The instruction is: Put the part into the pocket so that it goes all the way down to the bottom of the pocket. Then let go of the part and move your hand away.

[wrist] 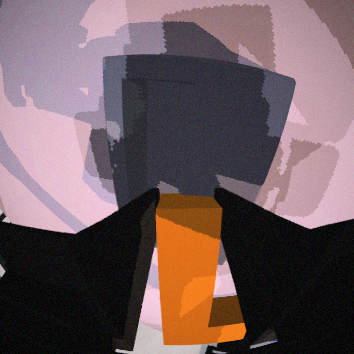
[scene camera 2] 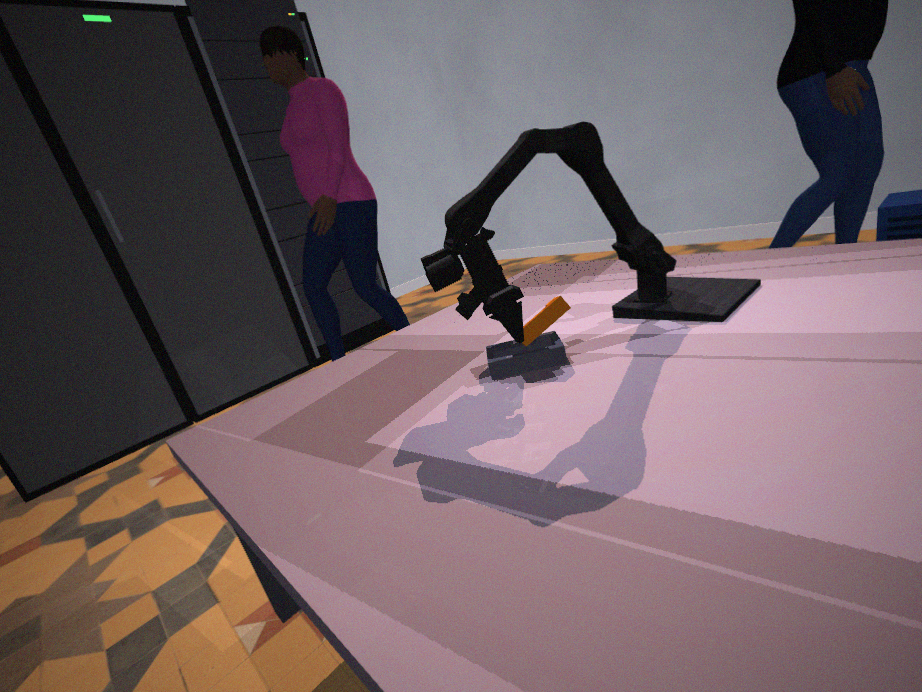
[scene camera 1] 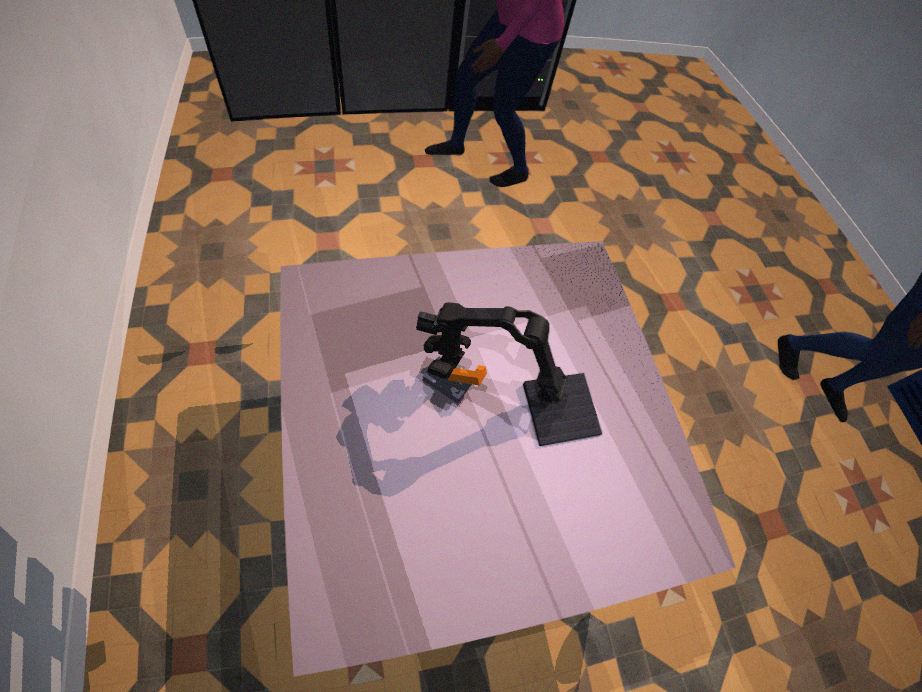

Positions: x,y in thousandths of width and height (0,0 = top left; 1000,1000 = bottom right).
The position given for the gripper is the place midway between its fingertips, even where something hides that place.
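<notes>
Held by the gripper is an orange L-shaped block (scene camera 2: 605,443), which can also be seen in the wrist view (wrist: 532,643). The gripper itself appears at (scene camera 2: 565,495), at (wrist: 527,552) and at (scene camera 1: 488,541).
</notes>
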